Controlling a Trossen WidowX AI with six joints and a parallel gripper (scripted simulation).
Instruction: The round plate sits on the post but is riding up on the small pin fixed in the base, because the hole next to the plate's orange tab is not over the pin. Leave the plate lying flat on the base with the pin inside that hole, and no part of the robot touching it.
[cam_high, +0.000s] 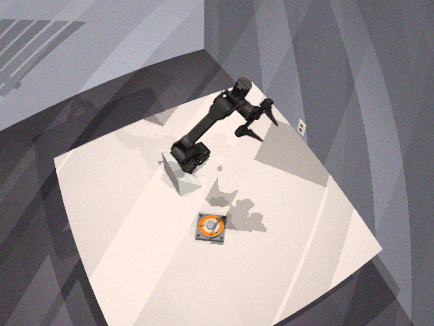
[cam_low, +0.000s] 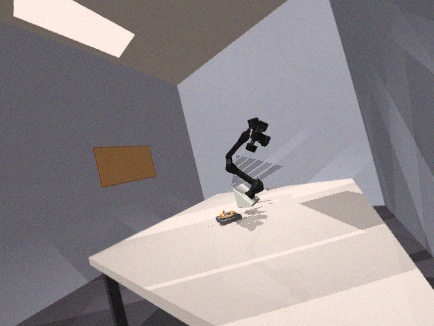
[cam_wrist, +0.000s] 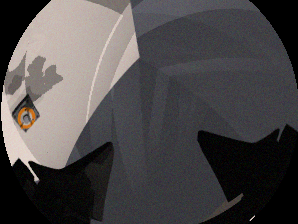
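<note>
My gripper tip is 5 cm short of the dark square base, 27 cm to the left of it and 40 cm above it.
</note>
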